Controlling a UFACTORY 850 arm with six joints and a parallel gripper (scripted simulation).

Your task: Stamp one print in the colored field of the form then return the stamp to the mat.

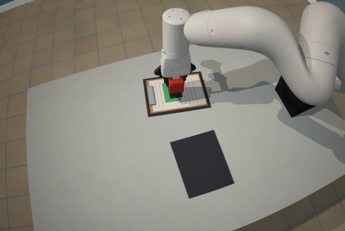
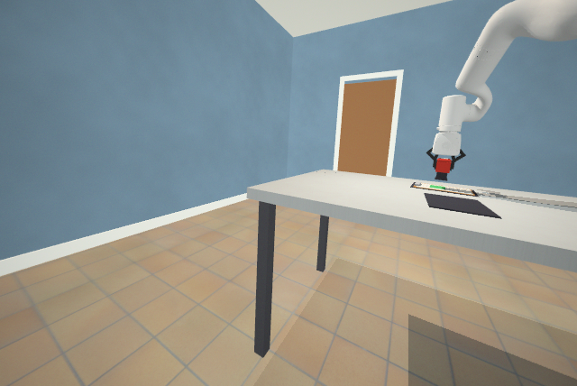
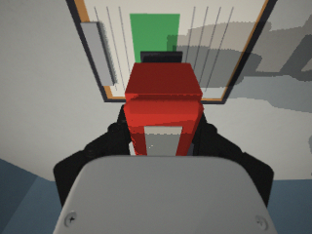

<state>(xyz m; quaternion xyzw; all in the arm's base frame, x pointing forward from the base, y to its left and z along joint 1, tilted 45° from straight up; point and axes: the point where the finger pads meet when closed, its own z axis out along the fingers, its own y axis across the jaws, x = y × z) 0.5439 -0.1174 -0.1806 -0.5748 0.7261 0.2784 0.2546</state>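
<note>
My hand is 11 cm above the form and 2 cm to the left of it. The rest, counted from my hand: dark stamp base 5 cm below; then mat 30 cm to the left, 11 cm below, 2 cm ahead; then red stamp 2 cm below.
</note>
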